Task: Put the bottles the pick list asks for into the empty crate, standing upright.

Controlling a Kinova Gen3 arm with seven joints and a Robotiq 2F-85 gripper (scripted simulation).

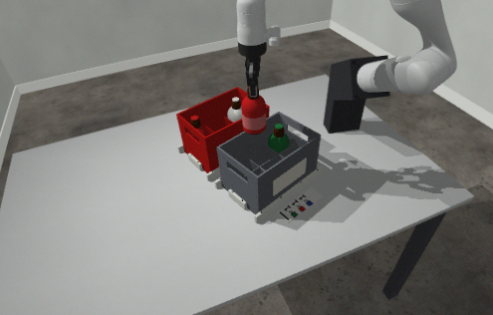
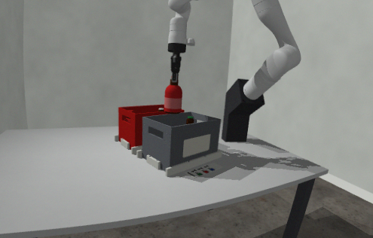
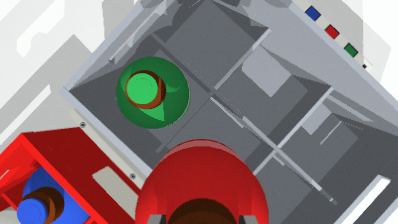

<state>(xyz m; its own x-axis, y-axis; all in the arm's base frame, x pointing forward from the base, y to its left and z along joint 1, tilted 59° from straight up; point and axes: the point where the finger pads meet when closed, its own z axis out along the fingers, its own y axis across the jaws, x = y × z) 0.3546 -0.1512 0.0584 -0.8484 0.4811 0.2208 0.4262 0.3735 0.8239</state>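
Now: the grey crate 250 mm below my hand, 60 mm to the left of it and 20 mm behind it. Also, from my hand: red crate 250 mm below, 160 mm to the right, 60 mm ahead; blue-label bottle 250 mm below, 150 mm to the right, 40 mm behind; green-label bottle 250 mm below, 90 mm behind, 10 mm to the right.
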